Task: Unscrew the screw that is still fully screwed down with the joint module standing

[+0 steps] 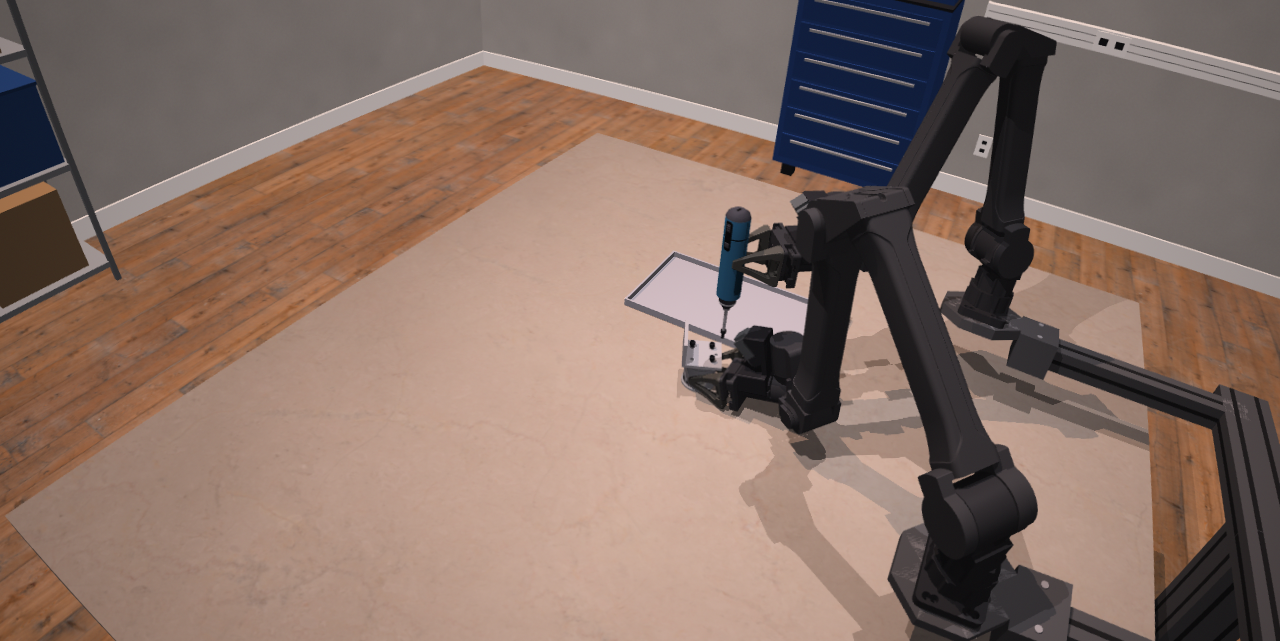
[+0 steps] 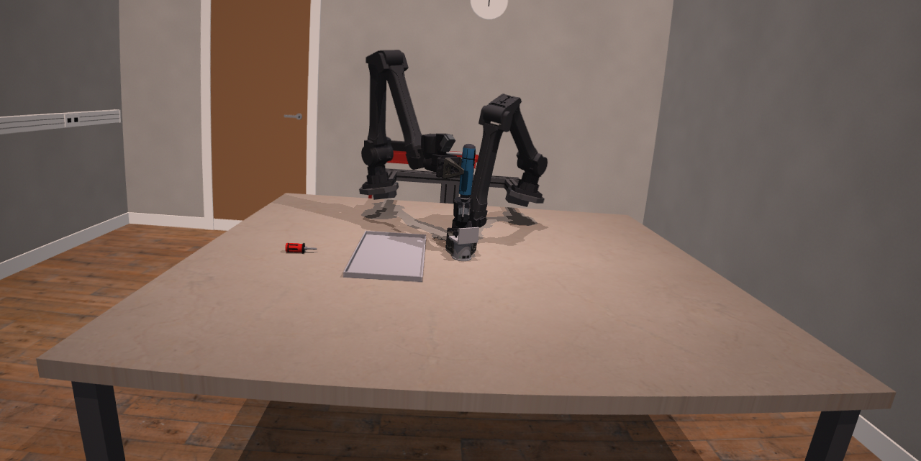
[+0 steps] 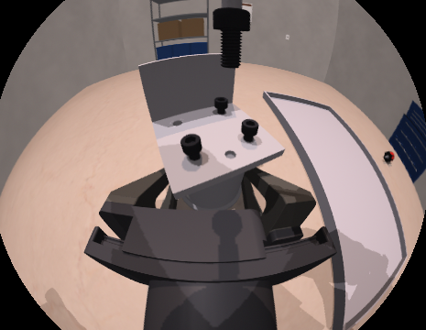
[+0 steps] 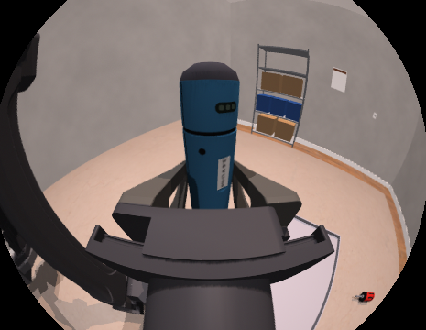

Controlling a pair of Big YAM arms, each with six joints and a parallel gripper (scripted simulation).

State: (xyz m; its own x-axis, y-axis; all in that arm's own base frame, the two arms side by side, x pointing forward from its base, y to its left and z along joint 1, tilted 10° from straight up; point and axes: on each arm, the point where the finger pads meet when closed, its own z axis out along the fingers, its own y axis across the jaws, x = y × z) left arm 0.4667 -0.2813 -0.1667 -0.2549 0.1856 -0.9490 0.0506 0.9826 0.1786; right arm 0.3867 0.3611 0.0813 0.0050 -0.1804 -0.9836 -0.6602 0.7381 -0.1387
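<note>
Right now the joint module is 1 cm above my left hand. Also, from my left hand: flat grey tray: 23 cm to the right, 2 cm below; red-handled screwdriver: 51 cm to the right, 1 cm below; grey l-shaped bracket: 5 cm above.
</note>
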